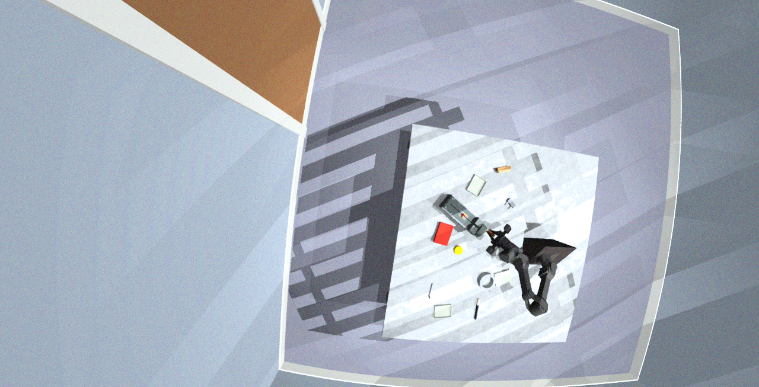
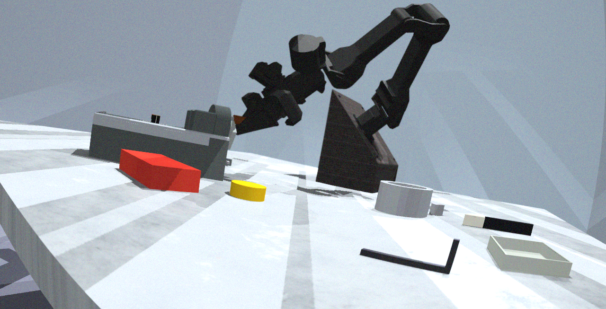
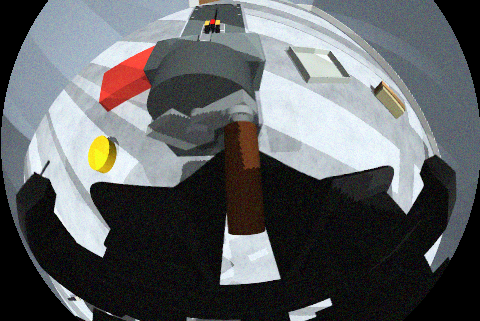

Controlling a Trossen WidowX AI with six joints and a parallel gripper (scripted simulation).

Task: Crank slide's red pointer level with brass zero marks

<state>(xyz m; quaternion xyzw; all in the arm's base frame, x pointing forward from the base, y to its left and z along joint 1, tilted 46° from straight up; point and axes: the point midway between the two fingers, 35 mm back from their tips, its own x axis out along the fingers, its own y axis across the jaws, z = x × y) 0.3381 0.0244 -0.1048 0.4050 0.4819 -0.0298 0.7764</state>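
Right now the red pointer is 160 mm ahead of my gripper tip and 50 mm to the right of it. The rest, counted from my gripper tip: yellow disc: 160 mm to the left, 110 mm ahead, 70 mm below; then brown handle: 20 mm behind, 20 mm above, 10 mm to the left; then black L-shaped bar: 450 mm to the left, 200 mm ahead, 70 mm below.
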